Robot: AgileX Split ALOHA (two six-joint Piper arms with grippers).
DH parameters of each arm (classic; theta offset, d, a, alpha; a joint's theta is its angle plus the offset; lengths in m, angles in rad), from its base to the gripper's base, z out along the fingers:
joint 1: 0 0.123 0 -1.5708
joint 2: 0.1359 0 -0.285 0
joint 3: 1.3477 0 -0.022 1.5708
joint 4: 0 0.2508 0 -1.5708
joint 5: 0 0 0.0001 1.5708
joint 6: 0 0.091 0 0
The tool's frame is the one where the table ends.
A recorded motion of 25 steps. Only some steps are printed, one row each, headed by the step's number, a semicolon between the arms.
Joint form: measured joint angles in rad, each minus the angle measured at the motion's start. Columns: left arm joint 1, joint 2, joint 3, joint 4, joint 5, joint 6; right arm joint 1, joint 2, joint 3, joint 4, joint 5, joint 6.
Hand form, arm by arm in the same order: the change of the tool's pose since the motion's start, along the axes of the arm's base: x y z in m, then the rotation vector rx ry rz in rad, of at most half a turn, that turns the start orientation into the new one. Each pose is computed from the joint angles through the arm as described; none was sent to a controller.
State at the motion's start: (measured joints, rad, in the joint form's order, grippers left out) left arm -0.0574 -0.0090 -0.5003 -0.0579 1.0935 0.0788; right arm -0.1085 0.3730 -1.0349 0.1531 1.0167 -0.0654
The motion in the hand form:
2: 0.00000 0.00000 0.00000 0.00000 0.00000 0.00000; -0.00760 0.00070 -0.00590 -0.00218 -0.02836 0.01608
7: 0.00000 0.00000 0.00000 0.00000 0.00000 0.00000; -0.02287 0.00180 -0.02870 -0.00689 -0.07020 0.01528
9: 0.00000 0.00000 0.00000 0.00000 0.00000 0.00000; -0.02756 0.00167 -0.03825 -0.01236 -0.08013 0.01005
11: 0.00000 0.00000 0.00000 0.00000 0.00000 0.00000; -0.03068 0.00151 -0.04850 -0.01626 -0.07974 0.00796
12: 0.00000 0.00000 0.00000 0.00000 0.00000 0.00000; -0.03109 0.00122 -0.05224 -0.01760 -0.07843 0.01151
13: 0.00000 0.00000 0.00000 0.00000 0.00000 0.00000; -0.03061 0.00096 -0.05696 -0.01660 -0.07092 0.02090
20: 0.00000 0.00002 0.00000 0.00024 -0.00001 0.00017; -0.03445 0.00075 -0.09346 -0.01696 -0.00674 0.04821
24: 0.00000 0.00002 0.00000 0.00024 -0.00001 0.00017; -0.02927 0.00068 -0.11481 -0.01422 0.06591 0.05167
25: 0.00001 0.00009 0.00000 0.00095 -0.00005 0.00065; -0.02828 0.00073 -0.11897 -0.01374 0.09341 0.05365
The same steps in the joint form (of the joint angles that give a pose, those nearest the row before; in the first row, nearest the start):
2: 0.0000 0.0000 0.0000 0.0000 0.0000 0.0000; 0.0176 -0.0420 0.0290 0.0000 -0.0154 -0.0010
7: 0.0000 0.0000 0.0000 0.0000 0.0000 0.0000; 0.0196 -0.1546 0.1240 -0.0010 -0.0400 -0.0035
9: 0.0000 0.0000 0.0000 0.0000 0.0000 0.0000; 0.0195 -0.1964 0.1607 -0.0078 -0.0453 -0.0036
11: 0.0000 0.0000 0.0000 0.0000 0.0000 0.0000; 0.0211 -0.2339 0.1980 -0.0132 -0.0451 -0.0036
12: 0.0000 0.0000 0.0000 0.0000 0.0000 0.0000; 0.0265 -0.2454 0.2123 -0.0157 -0.0468 -0.0036
13: 0.0000 0.0000 0.0000 0.0000 0.0000 0.0000; 0.0358 -0.2555 0.2301 -0.0157 -0.0468 -0.0036
20: 0.0000 0.0000 0.0000 0.0003 0.0000 0.0000; 0.0595 -0.3550 0.3479 -0.0178 -0.0006 -0.0036
24: 0.0000 0.0000 0.0000 0.0003 0.0000 0.0000; 0.0595 -0.3814 0.4186 -0.0178 0.0281 -0.0036
25: 0.0000 0.0000 0.0000 0.0011 0.0000 0.0000; 0.0596 -0.3814 0.4288 -0.0179 0.0455 -0.0035

